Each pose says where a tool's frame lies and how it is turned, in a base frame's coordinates. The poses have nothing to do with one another.
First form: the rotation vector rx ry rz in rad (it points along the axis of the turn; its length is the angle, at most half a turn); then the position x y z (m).
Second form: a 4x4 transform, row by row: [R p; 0 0 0 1], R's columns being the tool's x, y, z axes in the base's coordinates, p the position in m. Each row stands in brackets. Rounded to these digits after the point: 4 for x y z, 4 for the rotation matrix.
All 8 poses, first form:
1: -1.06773 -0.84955 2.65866 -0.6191 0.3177 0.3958
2: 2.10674 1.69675 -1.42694 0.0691 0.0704 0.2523
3: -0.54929 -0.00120 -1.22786 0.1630 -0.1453 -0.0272
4: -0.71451 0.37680 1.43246 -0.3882 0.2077 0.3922
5: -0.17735 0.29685 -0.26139 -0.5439 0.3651 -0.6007
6: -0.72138 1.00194 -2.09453 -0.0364 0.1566 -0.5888
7: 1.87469 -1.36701 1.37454 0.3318 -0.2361 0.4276
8: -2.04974 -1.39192 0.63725 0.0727 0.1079 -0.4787
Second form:
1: [[-0.7345 0.0662 -0.6754 -0.6191], [0.3378 -0.8276 -0.4483 0.3177], [-0.5886 -0.5574 0.5855 0.3958], [0 0 0 1]]
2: [[-0.0492 0.8018 -0.5956 0.0691], [0.7242 -0.3820 -0.5741 0.0704], [-0.6878 -0.4595 -0.5619 0.2523], [0 0 0 1]]
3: [[0.3532 0.8900 0.2885 0.1630], [-0.8894 0.2238 0.3986 -0.1453], [0.2902 -0.3974 0.8706 -0.0272], [0 0 0 1]]
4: [[0.1290 -0.9756 -0.1778 -0.3882], [0.7618 -0.0173 0.6476 0.2077], [-0.6348 -0.2190 0.7410 0.3922], [0 0 0 1]]
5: [[0.9230 0.2274 0.3105 -0.5439], [-0.2792 0.9509 0.1337 0.3651], [-0.2648 -0.2100 0.9411 -0.6007], [0 0 0 1]]
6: [[-0.6034 0.3467 0.7181 -0.0364], [-0.7767 -0.4596 -0.4307 0.1566], [0.1807 -0.8176 0.5466 -0.5888], [0 0 0 1]]
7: [[0.0168 -0.8898 0.4560 0.3318], [-0.4511 -0.4138 -0.7907 -0.2361], [0.8923 -0.1925 -0.4084 0.4276], [0 0 0 1]]
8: [[0.3431 0.6626 -0.6658 0.0727], [0.9370 -0.2916 0.1926 0.1079], [-0.0665 -0.6899 -0.7208 -0.4787], [0 0 0 1]]
